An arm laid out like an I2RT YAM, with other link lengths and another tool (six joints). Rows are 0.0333 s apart.
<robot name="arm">
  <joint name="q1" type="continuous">
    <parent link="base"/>
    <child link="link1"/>
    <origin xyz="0 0 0.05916" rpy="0 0 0"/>
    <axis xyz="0 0 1"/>
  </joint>
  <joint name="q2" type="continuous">
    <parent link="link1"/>
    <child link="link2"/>
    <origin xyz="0.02 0.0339 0.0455" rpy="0 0 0"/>
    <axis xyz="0 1 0"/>
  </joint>
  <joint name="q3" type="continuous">
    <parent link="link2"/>
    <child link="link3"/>
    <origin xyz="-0.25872 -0.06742 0" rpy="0 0 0"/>
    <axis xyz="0 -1 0"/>
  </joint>
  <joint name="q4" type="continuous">
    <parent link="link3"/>
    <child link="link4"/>
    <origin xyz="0.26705 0.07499 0.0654" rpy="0 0 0"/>
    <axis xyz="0 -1 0"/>
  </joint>
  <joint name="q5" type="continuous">
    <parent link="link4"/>
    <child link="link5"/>
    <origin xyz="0.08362 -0.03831 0.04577" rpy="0 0 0"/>
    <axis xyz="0 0 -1"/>
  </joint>
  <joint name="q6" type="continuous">
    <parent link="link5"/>
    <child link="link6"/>
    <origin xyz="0.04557 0 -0.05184" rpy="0 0 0"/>
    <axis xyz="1 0 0"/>
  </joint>
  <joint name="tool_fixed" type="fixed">
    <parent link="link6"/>
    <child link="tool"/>
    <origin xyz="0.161 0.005 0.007" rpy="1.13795 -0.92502 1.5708"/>
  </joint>
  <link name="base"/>
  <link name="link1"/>
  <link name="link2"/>
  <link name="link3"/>
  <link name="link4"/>
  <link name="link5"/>
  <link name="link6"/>
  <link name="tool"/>
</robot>
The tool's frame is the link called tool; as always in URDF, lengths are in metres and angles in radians. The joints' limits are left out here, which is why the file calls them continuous.
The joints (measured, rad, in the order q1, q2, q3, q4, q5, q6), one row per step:
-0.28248, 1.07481, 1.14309, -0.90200, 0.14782, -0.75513
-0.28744, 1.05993, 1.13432, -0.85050, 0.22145, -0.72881
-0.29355, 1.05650, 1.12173, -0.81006, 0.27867, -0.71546
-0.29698, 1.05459, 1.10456, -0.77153, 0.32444, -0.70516
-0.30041, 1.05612, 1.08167, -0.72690, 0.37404, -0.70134
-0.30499, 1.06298, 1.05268, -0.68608, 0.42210, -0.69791
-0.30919, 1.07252, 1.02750, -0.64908, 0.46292, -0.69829
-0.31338, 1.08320, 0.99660, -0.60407, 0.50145, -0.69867
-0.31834, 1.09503, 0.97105, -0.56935, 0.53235, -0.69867
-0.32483, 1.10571, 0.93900, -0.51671, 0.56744, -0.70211
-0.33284, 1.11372, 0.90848, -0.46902, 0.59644, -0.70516
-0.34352, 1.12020, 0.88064, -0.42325, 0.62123, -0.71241
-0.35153, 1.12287, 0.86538, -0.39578, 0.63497, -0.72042
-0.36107, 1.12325, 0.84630, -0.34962, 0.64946, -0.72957
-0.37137, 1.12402, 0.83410, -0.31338, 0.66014, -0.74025
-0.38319, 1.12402, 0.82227, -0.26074, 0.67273, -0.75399
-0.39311, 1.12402, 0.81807, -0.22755, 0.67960, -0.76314
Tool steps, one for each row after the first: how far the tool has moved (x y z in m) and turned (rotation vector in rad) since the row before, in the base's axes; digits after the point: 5 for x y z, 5 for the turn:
0.00174, -0.01808, 0.01280, -0.05127, -0.05002, -0.07466
0.00017, -0.01444, 0.00533, -0.03871, -0.02451, -0.05648
0.00018, -0.01093, 0.00228, -0.02997, -0.01840, -0.04402
0.00000, -0.01155, 0.00004, -0.03468, -0.01183, -0.04334
-0.00146, -0.01107, -0.00538, -0.02908, 0.00248, -0.04341
-0.00118, -0.00941, -0.00555, -0.02582, 0.00597, -0.03533
-0.00074, -0.00897, -0.00707, -0.02466, 0.00452, -0.03363
-0.00147, -0.00745, -0.00744, -0.01792, 0.00865, -0.02875
-0.00099, -0.00892, -0.00622, -0.02586, 0.00007, -0.03173
-0.00197, -0.00797, -0.00590, -0.02153, -0.00056, -0.02898
-0.00260, -0.00797, -0.00475, -0.02132, -0.00024, -0.02645
-0.00191, -0.00507, -0.00182, -0.01437, 0.00006, -0.01492
-0.00064, -0.00629, 0.00101, -0.02102, -0.01482, -0.01679
-0.00093, -0.00583, 0.00192, -0.01822, -0.01097, -0.01414
0.00022, -0.00729, 0.00595, -0.02673, -0.02417, -0.01638
-0.00017, -0.00537, 0.00534, -0.01776, -0.01787, -0.01207

